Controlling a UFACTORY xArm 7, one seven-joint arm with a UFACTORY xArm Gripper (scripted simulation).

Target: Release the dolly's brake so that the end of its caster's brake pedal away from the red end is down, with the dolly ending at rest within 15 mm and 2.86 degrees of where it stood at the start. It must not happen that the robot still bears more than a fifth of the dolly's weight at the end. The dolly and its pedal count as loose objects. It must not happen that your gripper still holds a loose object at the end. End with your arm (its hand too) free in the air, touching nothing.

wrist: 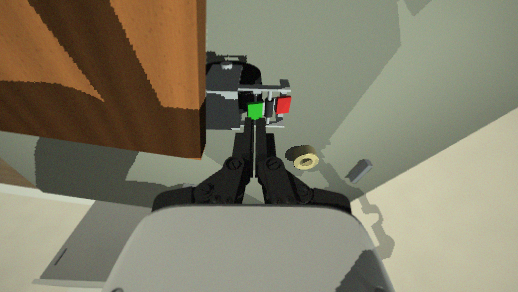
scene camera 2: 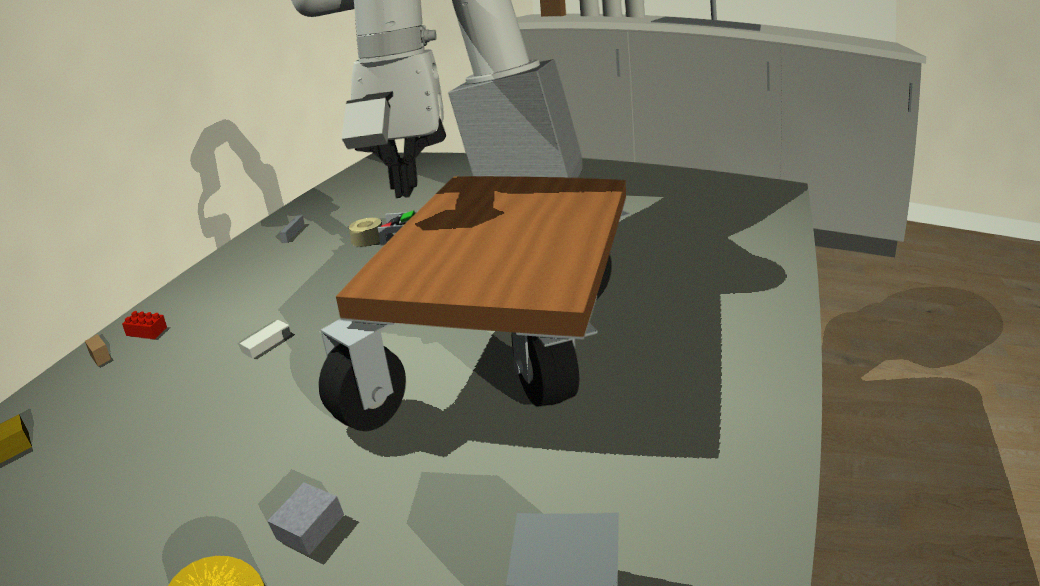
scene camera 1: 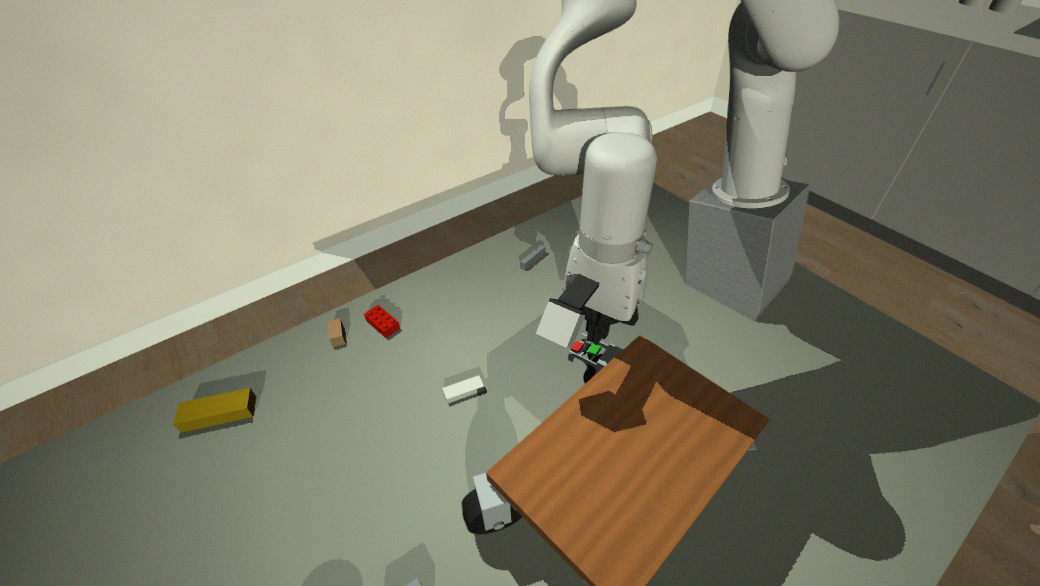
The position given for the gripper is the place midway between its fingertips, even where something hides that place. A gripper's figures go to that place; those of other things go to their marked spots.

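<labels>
Lens distances: the gripper (scene camera 2: pixel 404 193) is 79 cm from the lens, a white block (scene camera 2: pixel 261 341) 76 cm from the lens, and a red brick (scene camera 2: pixel 135 327) 91 cm from the lens. The white block is nearer to the lens than the red brick. The spots given on the brick and the block are 23 cm apart.
</labels>
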